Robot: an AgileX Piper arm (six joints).
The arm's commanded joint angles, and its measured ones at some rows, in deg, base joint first. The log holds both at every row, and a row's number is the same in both.
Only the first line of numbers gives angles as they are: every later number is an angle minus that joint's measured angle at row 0.
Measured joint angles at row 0:
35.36, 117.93, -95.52, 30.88, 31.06, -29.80
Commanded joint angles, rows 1 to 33:
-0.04, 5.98, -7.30, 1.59, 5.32, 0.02
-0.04, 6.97, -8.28, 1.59, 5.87, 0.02
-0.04, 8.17, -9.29, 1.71, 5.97, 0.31
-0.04, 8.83, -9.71, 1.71, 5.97, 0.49
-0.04, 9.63, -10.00, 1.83, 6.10, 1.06
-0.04, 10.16, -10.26, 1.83, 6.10, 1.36
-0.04, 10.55, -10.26, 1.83, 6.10, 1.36
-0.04, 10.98, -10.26, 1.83, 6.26, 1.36
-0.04, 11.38, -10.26, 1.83, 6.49, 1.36
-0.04, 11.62, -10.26, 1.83, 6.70, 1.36
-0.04, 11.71, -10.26, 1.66, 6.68, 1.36
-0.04, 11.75, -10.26, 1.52, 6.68, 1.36
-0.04, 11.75, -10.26, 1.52, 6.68, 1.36
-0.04, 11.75, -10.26, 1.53, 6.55, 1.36
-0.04, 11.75, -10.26, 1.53, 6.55, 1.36
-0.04, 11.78, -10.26, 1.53, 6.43, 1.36
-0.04, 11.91, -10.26, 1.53, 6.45, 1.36
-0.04, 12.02, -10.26, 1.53, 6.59, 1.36
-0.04, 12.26, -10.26, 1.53, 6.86, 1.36
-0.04, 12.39, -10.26, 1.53, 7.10, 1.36
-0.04, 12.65, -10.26, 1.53, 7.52, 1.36
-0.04, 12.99, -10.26, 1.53, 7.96, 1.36
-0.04, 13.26, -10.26, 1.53, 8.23, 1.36
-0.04, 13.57, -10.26, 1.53, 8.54, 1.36
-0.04, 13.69, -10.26, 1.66, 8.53, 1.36
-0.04, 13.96, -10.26, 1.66, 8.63, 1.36
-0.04, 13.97, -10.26, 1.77, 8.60, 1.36
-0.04, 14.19, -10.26, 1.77, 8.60, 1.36
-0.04, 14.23, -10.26, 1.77, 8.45, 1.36
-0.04, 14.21, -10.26, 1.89, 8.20, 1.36
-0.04, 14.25, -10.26, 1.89, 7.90, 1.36
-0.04, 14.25, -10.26, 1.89, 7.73, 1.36
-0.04, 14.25, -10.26, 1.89, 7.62, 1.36
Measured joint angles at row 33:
0.00, 14.37, -9.85, 1.69, 8.47, 1.45
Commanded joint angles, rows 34 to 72:
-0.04, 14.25, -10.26, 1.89, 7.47, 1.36
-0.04, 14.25, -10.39, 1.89, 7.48, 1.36
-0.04, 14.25, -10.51, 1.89, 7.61, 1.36
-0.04, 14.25, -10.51, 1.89, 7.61, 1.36
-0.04, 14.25, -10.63, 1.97, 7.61, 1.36
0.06, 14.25, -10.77, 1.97, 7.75, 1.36
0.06, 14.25, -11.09, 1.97, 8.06, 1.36
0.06, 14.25, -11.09, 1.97, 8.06, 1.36
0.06, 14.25, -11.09, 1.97, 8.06, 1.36
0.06, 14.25, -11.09, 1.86, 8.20, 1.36
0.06, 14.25, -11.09, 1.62, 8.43, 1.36
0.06, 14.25, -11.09, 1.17, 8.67, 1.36
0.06, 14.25, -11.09, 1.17, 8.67, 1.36
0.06, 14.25, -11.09, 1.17, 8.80, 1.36
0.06, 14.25, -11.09, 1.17, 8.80, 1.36
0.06, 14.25, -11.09, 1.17, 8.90, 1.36
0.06, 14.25, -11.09, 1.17, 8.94, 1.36
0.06, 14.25, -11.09, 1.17, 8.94, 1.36
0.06, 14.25, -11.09, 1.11, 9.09, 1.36
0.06, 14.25, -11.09, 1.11, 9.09, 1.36
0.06, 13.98, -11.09, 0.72, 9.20, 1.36
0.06, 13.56, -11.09, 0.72, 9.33, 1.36
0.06, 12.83, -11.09, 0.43, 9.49, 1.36
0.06, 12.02, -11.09, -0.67, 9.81, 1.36
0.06, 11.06, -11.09, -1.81, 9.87, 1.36
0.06, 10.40, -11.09, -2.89, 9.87, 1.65
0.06, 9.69, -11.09, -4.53, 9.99, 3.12
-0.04, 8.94, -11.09, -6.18, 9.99, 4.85
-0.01, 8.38, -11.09, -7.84, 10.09, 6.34
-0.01, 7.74, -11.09, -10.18, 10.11, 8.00
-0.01, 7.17, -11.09, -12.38, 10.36, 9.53
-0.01, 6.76, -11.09, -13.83, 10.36, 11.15
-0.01, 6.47, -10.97, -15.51, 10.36, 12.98
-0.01, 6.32, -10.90, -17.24, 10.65, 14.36
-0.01, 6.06, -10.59, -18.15, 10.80, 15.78
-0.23, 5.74, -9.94, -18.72, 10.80, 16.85
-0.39, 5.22, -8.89, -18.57, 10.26, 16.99
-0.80, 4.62, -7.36, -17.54, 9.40, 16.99
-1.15, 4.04, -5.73, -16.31, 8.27, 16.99
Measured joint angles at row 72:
0.18, 6.20, -9.76, -16.85, 10.17, 15.34
